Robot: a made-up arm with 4 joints. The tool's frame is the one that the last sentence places. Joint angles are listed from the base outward.
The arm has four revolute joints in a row. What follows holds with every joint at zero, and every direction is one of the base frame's.
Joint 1 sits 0.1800 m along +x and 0.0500 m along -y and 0.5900 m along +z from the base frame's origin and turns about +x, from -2.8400 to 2.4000 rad.
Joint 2 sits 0.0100 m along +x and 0.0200 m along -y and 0.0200 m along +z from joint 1 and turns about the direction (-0.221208, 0.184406, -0.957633), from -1.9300 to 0.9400 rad.
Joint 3 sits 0.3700 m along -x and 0.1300 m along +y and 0.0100 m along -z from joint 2 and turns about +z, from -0.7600 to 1.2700 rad.
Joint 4 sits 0.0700 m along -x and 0.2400 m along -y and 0.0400 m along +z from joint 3 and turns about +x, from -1.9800 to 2.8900 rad.
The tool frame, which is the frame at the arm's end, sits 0.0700 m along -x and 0.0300 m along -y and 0.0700 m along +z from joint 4; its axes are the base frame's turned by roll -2.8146, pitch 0.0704 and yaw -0.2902 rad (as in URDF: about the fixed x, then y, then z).
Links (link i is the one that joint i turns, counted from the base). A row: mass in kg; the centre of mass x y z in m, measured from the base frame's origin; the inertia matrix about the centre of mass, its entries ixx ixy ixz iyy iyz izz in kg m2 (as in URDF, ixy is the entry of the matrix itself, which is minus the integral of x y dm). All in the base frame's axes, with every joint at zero. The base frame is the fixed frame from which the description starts. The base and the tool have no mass.
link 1: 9.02; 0.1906 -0.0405 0.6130; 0.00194 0 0 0.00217 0 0.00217
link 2: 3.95; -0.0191 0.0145 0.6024; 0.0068 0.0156 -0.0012 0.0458 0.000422 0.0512
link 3: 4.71; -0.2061 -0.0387 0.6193; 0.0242 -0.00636 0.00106 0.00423 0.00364 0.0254
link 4: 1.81; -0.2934 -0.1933 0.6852; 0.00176 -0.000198 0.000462 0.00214 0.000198 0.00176
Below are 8 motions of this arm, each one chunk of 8 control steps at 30 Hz.
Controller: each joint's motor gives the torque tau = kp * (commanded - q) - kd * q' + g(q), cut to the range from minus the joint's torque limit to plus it. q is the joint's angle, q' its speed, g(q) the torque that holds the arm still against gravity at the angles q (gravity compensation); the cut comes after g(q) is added. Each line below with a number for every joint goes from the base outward.
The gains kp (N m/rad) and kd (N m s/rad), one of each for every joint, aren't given. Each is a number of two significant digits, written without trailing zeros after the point. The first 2 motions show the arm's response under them.
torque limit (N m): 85 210 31 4.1
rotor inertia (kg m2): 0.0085 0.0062 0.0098 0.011
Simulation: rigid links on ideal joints. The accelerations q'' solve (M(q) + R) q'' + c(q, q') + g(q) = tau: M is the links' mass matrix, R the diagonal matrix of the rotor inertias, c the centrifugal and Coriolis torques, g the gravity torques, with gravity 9.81 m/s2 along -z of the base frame. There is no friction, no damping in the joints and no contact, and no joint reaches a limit. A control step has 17 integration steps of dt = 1/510 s. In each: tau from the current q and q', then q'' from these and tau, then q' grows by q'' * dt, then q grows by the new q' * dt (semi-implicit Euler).
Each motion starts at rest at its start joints. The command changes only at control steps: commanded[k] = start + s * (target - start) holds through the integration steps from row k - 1 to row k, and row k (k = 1, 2, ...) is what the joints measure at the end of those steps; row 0 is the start. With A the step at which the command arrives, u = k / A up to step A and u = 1 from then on. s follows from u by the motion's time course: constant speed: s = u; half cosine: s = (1 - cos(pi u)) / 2; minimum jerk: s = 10 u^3 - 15 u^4 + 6 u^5; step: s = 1 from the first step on.
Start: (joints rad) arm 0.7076 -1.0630 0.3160 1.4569
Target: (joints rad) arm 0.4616 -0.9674 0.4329 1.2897
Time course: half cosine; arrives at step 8
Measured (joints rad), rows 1 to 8:
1: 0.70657 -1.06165 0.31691 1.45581
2: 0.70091 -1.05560 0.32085 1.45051
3: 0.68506 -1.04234 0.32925 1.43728
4: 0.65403 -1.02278 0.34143 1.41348
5: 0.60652 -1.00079 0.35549 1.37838
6: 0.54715 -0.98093 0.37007 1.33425
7: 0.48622 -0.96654 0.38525 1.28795
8: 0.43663 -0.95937 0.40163 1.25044
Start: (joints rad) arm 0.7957 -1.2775 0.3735 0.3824
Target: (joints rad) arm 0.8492 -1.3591 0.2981 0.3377
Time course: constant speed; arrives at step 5
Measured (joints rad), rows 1 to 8:
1: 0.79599 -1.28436 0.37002 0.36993
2: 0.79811 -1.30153 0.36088 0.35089
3: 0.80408 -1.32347 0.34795 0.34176
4: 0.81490 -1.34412 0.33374 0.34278
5: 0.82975 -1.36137 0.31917 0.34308
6: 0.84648 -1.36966 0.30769 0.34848
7: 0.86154 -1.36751 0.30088 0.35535
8: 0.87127 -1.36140 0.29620 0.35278
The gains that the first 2 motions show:
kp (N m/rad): 260 990 71 19
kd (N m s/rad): 9.5 18 3.8 0.42
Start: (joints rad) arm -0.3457 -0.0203 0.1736 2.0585
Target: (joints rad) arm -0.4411 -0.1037 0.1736 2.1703
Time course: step
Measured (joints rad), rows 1 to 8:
1: -0.40842 -0.05704 0.15707 2.16226
2: -0.43353 -0.10615 0.14257 2.20504
3: -0.43225 -0.13070 0.15142 2.17028
4: -0.43212 -0.12781 0.17572 2.13783
5: -0.43711 -0.11169 0.19616 2.14063
6: -0.44228 -0.09804 0.20134 2.16291
7: -0.44430 -0.09416 0.19274 2.18064
8: -0.44346 -0.09800 0.17908 2.18354

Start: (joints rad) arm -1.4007 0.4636 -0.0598 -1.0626
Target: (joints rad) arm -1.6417 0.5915 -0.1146 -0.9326
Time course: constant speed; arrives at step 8
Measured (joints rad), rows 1 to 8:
1: -1.40891 0.46882 -0.05505 -1.04583
2: -1.42948 0.48317 -0.04800 -1.01601
3: -1.45868 0.50383 -0.04699 -0.99306
4: -1.49231 0.52583 -0.05620 -0.98335
5: -1.52744 0.54579 -0.07337 -0.97920
6: -1.56216 0.56300 -0.09268 -0.97148
7: -1.59529 0.57842 -0.10892 -0.95728
8: -1.62644 0.59327 -0.11984 -0.93893

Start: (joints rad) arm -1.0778 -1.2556 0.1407 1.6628
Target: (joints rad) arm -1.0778 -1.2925 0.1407 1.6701
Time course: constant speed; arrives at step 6
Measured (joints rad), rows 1 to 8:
1: -1.07828 -1.25800 0.13931 1.66433
2: -1.07921 -1.26424 0.13673 1.66634
3: -1.07990 -1.27253 0.13504 1.66691
4: -1.07989 -1.28060 0.13554 1.66654
5: -1.07923 -1.28739 0.13779 1.66690
6: -1.07830 -1.29317 0.14037 1.66866
7: -1.07700 -1.29630 0.14348 1.66956
8: -1.07557 -1.29587 0.14652 1.66961

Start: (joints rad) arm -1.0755 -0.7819 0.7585 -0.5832
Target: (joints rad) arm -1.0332 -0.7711 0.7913 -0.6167
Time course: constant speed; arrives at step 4
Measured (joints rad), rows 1 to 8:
1: -1.07237 -0.78048 0.76026 -0.58550
2: -1.06428 -0.77729 0.76512 -0.59333
3: -1.05290 -0.77369 0.77243 -0.60536
4: -1.04046 -0.77068 0.78089 -0.61730
5: -1.03162 -0.76969 0.78780 -0.62428
6: -1.02862 -0.77053 0.79144 -0.62352
7: -1.02946 -0.77153 0.79247 -0.61832
8: -1.03153 -0.77174 0.79229 -0.61424

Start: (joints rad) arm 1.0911 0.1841 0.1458 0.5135
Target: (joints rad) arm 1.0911 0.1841 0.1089 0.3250
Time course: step
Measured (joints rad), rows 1 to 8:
1: 1.09396 0.18204 0.14138 0.42344
2: 1.09314 0.18085 0.13207 0.31362
3: 1.09065 0.18345 0.12079 0.28232
4: 1.08926 0.18672 0.11001 0.30210
5: 1.08916 0.18754 0.10198 0.32330
6: 1.08977 0.18608 0.09816 0.32892
7: 1.09056 0.18419 0.09864 0.32648
8: 1.09118 0.18321 0.10202 0.32490

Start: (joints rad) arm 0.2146 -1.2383 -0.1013 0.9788
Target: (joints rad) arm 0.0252 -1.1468 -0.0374 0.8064
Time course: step
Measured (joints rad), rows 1 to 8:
1: 0.20279 -1.20633 -0.06759 0.94671
2: 0.16210 -1.15524 -0.03491 0.88285
3: 0.09646 -1.12551 -0.04225 0.81563
4: 0.02532 -1.12303 -0.07219 0.76383
5: -0.03152 -1.13286 -0.09280 0.74051
6: -0.06380 -1.14115 -0.08859 0.74325
7: -0.07044 -1.14433 -0.06615 0.75799
8: -0.05631 -1.14510 -0.04078 0.77407

